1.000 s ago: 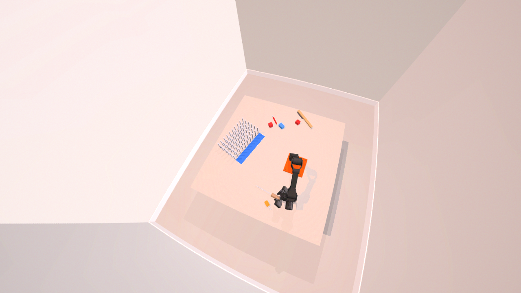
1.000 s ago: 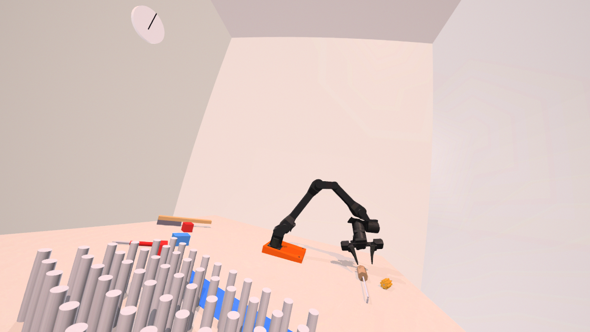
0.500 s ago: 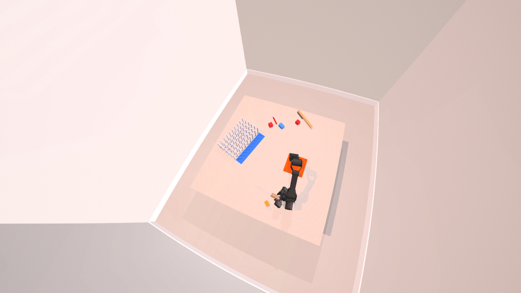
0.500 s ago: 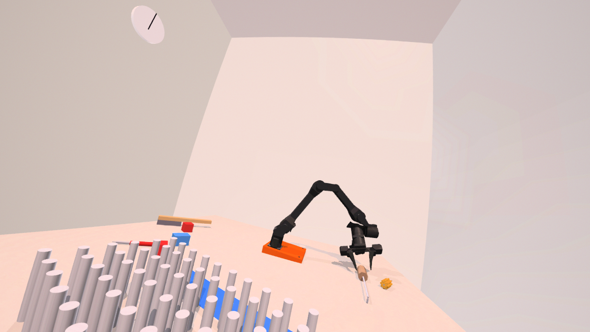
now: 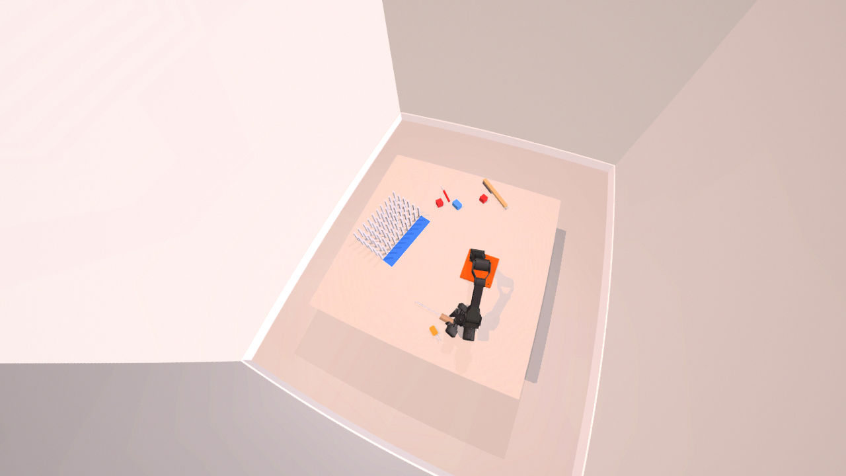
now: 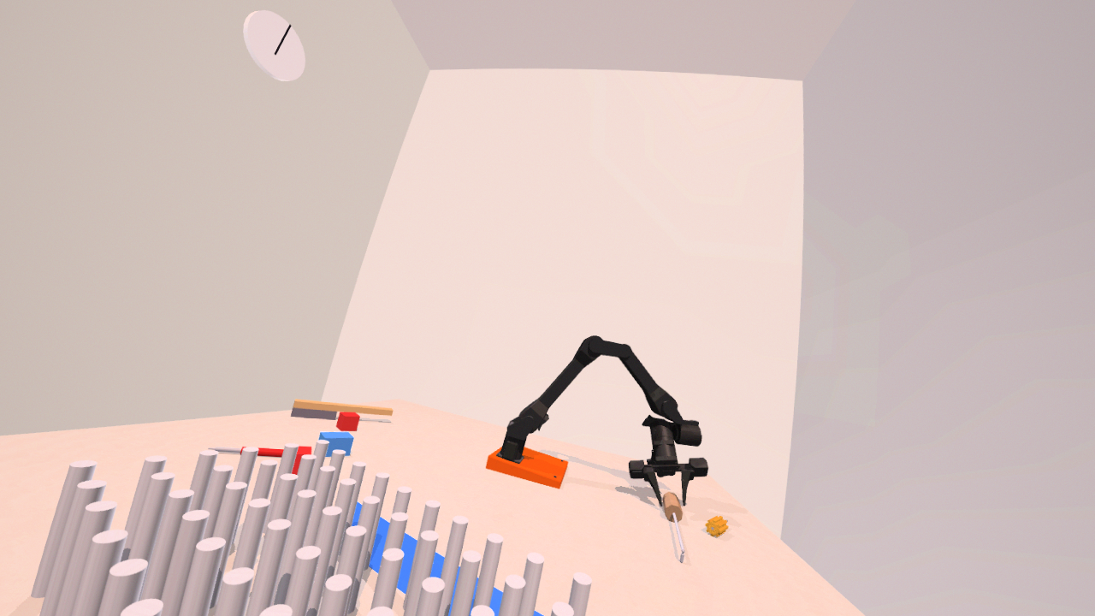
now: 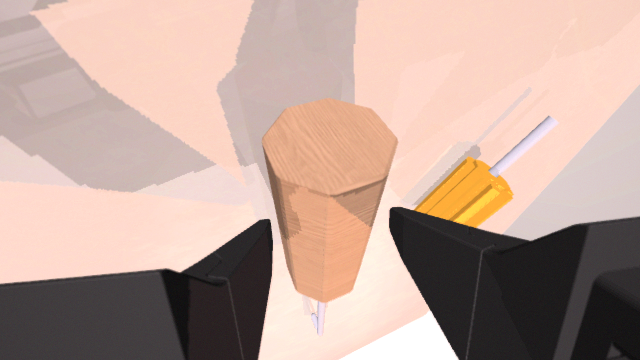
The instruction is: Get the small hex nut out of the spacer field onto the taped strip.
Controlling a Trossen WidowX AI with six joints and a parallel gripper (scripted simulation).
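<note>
Now: gripper tip 90 mm to the right of the orange toothed piece and 50 mm short of it. The rest, counted from my gripper tip: blue block 750 mm to the right, 170 mm ahead; blue taped strip 400 mm to the right, 400 mm ahead, 20 mm below; hook tool 100 mm ahead, 20 mm to the right, 10 mm below.
</note>
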